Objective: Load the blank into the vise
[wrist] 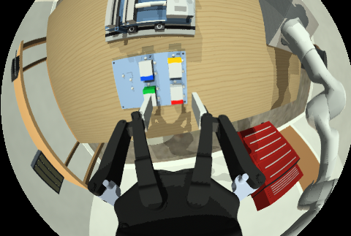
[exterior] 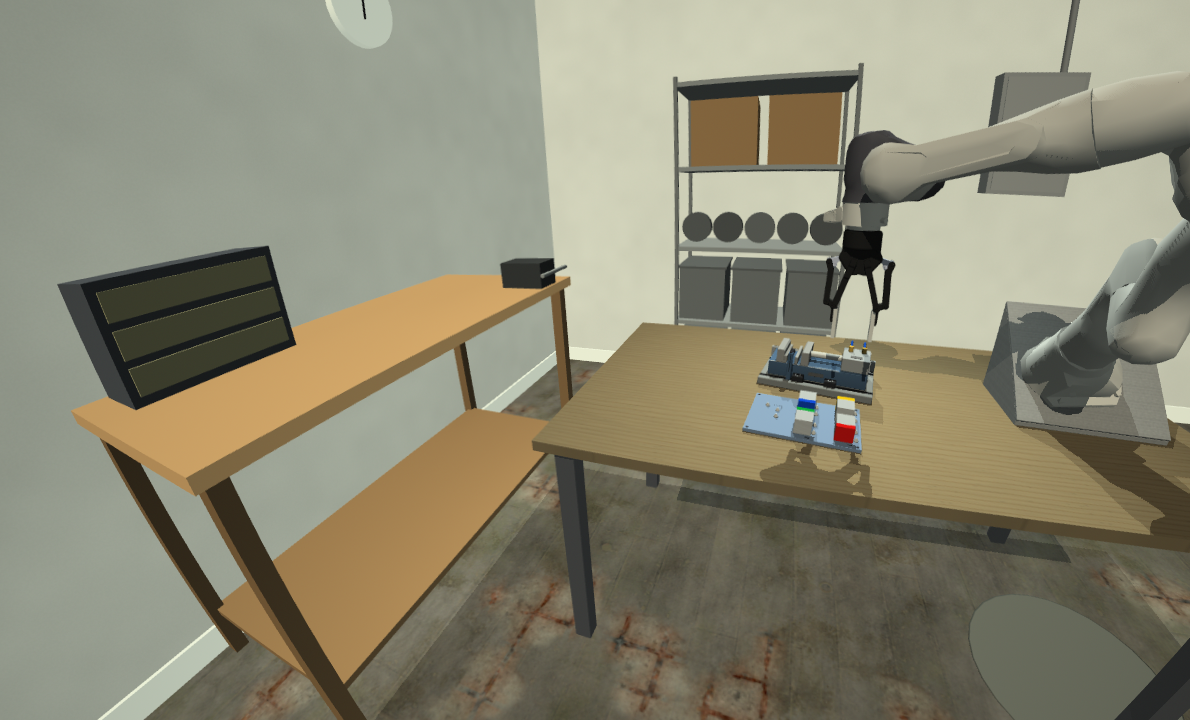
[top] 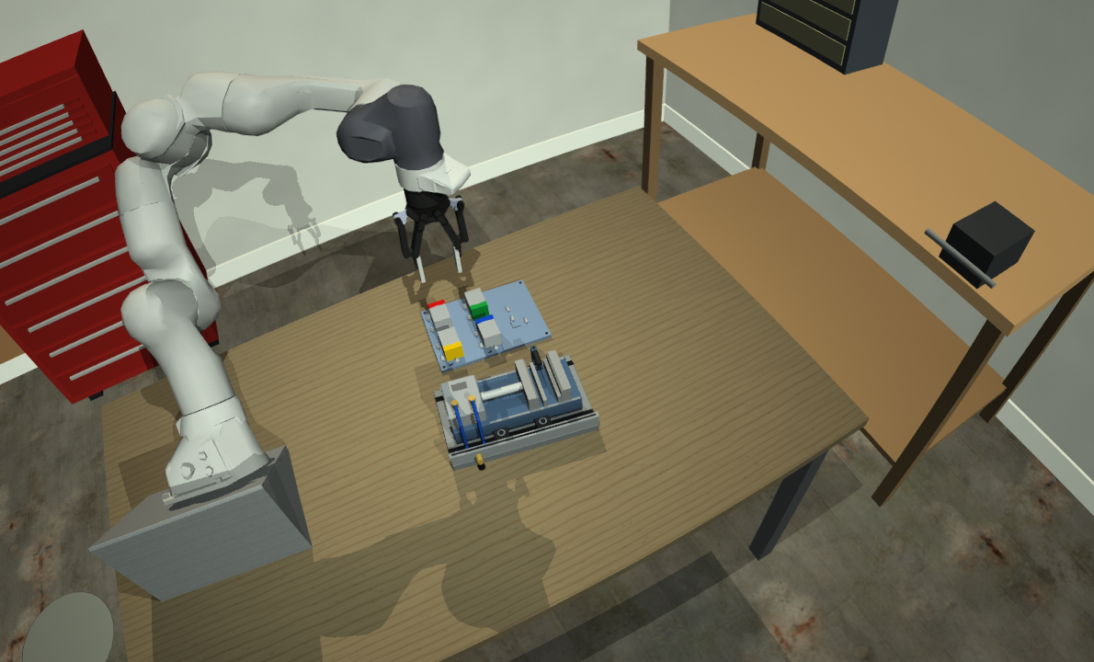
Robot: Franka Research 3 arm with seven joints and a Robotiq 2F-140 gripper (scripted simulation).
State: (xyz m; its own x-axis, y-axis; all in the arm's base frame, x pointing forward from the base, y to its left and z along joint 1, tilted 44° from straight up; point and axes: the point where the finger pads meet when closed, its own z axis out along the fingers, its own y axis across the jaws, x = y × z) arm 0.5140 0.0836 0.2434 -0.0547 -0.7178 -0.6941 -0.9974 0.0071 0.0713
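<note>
My gripper is now 7 cm short of the blue-ended blank, 3 cm to the left of it and 21 cm above it. Round my hand: red-ended blank: 2 cm behind, 6 cm to the left, 21 cm below; green-ended blank: 7 cm ahead, 6 cm to the left, 21 cm below; work stop: 12 cm ahead, 19 cm to the right, 15 cm below.
</note>
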